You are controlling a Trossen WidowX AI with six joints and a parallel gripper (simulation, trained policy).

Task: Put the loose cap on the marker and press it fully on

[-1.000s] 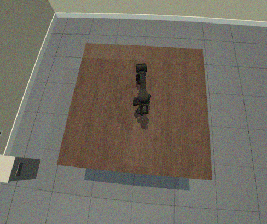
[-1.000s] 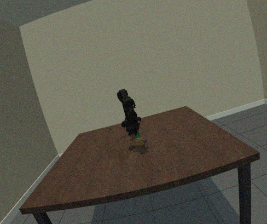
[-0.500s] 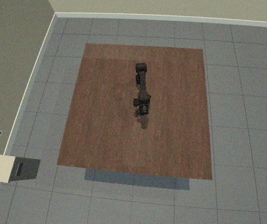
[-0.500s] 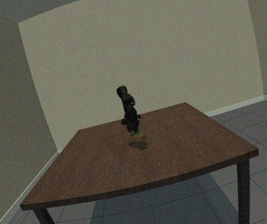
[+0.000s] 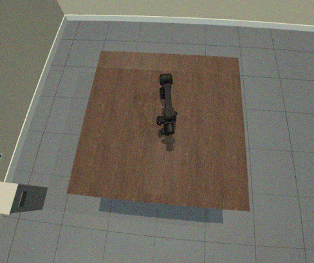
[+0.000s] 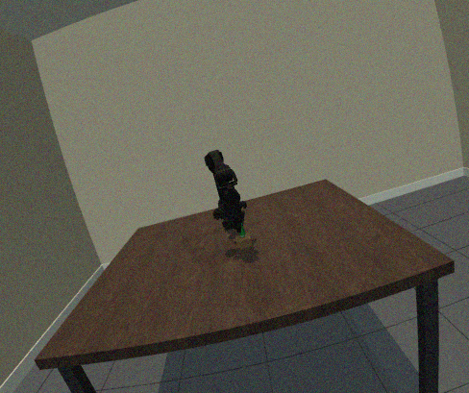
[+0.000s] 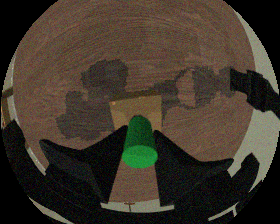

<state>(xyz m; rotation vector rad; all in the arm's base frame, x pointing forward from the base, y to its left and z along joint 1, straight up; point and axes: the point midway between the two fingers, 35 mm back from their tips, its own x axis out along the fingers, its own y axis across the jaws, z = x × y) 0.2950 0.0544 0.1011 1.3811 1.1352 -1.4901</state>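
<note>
My gripper tip is now 1 cm below the green marker. Also, from my gripper tip: green cap: 1 cm above; then tan holder block: 5 cm below.
</note>
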